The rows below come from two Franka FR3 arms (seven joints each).
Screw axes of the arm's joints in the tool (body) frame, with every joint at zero. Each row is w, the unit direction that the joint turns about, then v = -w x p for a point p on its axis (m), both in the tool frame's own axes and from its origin. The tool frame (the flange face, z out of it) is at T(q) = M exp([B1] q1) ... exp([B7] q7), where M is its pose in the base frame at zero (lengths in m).
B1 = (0, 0, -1, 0, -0.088, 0)
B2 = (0, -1, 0, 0.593, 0, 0.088)
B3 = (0, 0, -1, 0, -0.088, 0)
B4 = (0, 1, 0, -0.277, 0, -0.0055)
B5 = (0, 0, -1, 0, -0.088, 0)
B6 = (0, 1, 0, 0.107, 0, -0.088)
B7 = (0, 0, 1, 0, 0, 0)
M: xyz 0.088 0 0.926 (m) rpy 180 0 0 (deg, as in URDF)
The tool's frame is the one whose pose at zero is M.
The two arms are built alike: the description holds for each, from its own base.
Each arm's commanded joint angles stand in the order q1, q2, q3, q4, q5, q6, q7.
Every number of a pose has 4 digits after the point.
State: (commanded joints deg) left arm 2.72 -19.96 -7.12 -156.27 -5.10 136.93 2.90; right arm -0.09 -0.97 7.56 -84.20 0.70 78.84 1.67
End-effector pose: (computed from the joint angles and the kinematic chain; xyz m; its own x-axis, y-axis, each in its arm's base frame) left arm 0.3828 -0.0273 0.3305 0.9984 -0.0553 0.0100 -0.0555 -0.9983 0.0186; right arm 0.5236 0.0709 0.6640 0.9917 0.1028 -0.0769 0.1026 -0.9947 -0.0077
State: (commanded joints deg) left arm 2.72 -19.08 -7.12 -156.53 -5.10 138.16 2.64; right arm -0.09 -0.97 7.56 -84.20 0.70 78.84 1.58
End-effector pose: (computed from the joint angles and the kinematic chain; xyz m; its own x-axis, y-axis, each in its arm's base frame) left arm 0.3835 -0.0271 0.3247 0.9987 -0.0502 0.0116 -0.0504 -0.9985 0.0190; right arm 0.5236 0.0709 0.6640 0.9916 0.1044 -0.0769 0.1041 -0.9945 -0.0078
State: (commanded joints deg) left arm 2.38 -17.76 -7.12 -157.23 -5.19 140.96 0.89; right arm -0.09 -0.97 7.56 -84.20 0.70 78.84 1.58
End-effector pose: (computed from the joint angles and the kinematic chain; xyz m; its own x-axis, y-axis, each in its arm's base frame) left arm 0.3841 -0.0288 0.3153 0.9994 -0.0229 0.0247 -0.0234 -0.9995 0.0206; right arm 0.5236 0.0709 0.6640 0.9916 0.1044 -0.0769 0.1041 -0.9945 -0.0078
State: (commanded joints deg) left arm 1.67 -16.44 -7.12 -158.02 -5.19 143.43 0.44; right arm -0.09 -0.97 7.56 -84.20 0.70 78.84 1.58
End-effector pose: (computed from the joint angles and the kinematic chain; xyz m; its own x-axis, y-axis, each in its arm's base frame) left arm 0.3829 -0.0330 0.3050 0.9992 -0.0260 0.0308 -0.0267 -0.9994 0.0209; right arm 0.5236 0.0709 0.6640 0.9916 0.1044 -0.0769 0.1041 -0.9945 -0.0078
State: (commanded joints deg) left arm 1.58 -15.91 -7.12 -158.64 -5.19 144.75 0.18; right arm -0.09 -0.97 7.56 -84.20 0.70 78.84 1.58
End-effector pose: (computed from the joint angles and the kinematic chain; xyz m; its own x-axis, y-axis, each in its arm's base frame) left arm 0.3811 -0.0331 0.2993 0.9992 -0.0222 0.0338 -0.0229 -0.9995 0.0207; right arm 0.5236 0.0709 0.6640 0.9916 0.1044 -0.0769 0.1041 -0.9945 -0.0078
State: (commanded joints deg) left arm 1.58 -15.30 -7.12 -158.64 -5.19 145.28 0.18; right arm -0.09 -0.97 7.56 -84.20 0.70 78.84 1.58
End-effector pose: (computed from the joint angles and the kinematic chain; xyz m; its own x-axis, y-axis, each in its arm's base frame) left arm 0.3817 -0.0331 0.2961 0.9992 -0.0220 0.0324 -0.0227 -0.9995 0.0212; right arm 0.5236 0.0709 0.6640 0.9916 0.1044 -0.0769 0.1041 -0.9945 -0.0078
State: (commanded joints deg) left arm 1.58 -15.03 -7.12 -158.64 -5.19 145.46 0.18; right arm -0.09 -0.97 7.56 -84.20 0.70 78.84 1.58
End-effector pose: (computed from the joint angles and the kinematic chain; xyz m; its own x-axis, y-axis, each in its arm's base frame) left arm 0.3818 -0.0331 0.2946 0.9993 -0.0219 0.0308 -0.0226 -0.9995 0.0214; right arm 0.5236 0.0709 0.6640 0.9916 0.1044 -0.0769 0.1041 -0.9945 -0.0078
